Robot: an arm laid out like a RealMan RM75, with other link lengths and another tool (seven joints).
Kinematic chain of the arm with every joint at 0, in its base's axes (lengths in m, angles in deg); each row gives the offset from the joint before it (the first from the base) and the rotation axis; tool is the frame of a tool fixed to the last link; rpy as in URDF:
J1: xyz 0 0 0.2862 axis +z
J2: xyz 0 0 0 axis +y
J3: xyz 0 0 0.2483 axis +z
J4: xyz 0 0 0 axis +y
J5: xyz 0 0 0.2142 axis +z
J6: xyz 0 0 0 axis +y
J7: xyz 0 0 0.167 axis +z
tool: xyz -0.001 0.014 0.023 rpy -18.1 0 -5.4
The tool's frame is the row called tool.
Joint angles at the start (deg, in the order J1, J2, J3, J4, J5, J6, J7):
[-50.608 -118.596 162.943 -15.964 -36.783 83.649 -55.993]
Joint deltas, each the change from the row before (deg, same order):
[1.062 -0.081 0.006 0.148 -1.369 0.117 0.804]
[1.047 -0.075 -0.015 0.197 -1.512 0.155 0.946]
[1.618 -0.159 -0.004 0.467 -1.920 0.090 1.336]
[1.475 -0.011 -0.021 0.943 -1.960 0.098 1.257]
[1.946 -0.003 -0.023 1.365 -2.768 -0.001 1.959]
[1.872 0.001 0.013 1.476 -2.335 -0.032 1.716]
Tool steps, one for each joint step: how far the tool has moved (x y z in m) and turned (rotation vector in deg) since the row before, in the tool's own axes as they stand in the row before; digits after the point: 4 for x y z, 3 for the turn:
[-0.0018 -0.0003 -0.0055 1.203 1.049 0.190]
[-0.0012 -0.0004 -0.0055 1.248 1.159 0.356]
[-0.0034 0.0002 -0.0078 1.771 1.443 0.245]
[-0.0021 0.0005 -0.0063 1.526 1.675 0.141]
[-0.0024 0.0000 -0.0086 2.289 2.184 0.434]
[-0.0031 0.0007 -0.0081 2.069 1.854 0.118]

